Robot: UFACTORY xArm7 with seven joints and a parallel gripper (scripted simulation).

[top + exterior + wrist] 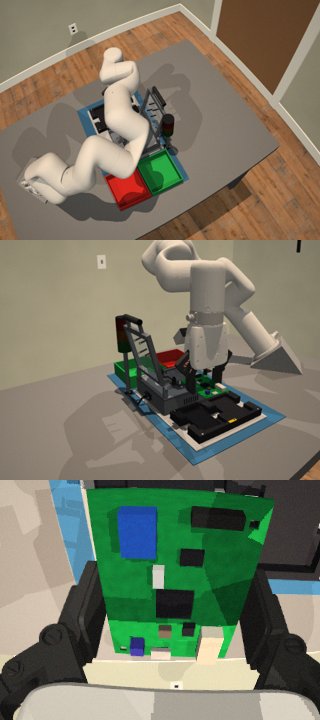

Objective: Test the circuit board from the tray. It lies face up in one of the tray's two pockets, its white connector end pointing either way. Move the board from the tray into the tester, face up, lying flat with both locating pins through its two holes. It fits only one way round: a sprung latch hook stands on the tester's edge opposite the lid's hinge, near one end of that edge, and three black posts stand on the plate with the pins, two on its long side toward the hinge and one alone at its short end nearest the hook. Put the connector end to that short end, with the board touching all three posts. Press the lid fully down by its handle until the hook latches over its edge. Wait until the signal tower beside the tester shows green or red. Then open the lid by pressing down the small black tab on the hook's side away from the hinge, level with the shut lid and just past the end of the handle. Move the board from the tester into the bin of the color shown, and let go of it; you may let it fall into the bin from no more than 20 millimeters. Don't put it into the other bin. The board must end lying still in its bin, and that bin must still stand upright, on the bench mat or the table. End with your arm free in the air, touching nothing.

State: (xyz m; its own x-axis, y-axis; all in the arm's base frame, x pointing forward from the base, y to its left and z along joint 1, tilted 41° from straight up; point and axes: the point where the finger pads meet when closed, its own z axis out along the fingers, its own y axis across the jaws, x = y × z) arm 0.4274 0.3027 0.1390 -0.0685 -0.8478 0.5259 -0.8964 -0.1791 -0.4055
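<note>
My hand is 40 mm past the tester plate, 160 mm to the left of it and 50 mm above it. Round my hand: clear lid (80 mm ahead, 170 mm to the right, 60 mm above); green bin (10 mm behind, 370 mm to the right, 110 mm below); latch hook (110 mm behind, 110 mm to the right, 30 mm below).
</note>
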